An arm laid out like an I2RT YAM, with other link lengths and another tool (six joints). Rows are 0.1 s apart.
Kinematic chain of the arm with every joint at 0, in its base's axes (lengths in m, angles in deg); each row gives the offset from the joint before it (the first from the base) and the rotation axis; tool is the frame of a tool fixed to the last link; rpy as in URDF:
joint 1: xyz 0 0 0.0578 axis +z
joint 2: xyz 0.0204 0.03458 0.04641 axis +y
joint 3: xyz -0.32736 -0.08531 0 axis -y
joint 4: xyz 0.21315 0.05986 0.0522 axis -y
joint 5: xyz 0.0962 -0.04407 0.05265 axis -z
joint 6: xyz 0.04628 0 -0.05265 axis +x
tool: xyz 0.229 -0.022 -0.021 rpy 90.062 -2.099 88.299
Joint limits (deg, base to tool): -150..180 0..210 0..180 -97..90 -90..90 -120..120
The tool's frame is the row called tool.
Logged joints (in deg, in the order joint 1, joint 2, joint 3, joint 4, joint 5, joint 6), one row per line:
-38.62 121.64 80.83 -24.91 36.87 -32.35
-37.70 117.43 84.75 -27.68 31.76 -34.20
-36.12 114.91 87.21 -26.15 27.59 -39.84
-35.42 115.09 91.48 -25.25 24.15 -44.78
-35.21 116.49 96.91 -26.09 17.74 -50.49
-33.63 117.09 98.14 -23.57 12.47 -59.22
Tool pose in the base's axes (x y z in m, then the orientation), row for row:
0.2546 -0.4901 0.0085 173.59 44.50 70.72
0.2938 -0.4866 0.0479 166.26 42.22 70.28
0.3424 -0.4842 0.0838 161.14 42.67 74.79
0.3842 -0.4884 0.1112 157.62 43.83 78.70
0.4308 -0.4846 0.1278 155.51 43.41 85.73
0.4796 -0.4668 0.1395 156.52 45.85 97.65
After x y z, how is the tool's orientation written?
As angles about the fixed x, y, z axes (roll, pitch, yaw), in degrees.
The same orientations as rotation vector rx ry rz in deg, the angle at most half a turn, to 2 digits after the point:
115.00 85.63 -43.18
111.58 86.56 -34.75
103.51 90.32 -28.71
96.64 93.00 -24.82
89.13 98.30 -19.05
77.03 105.43 -15.87

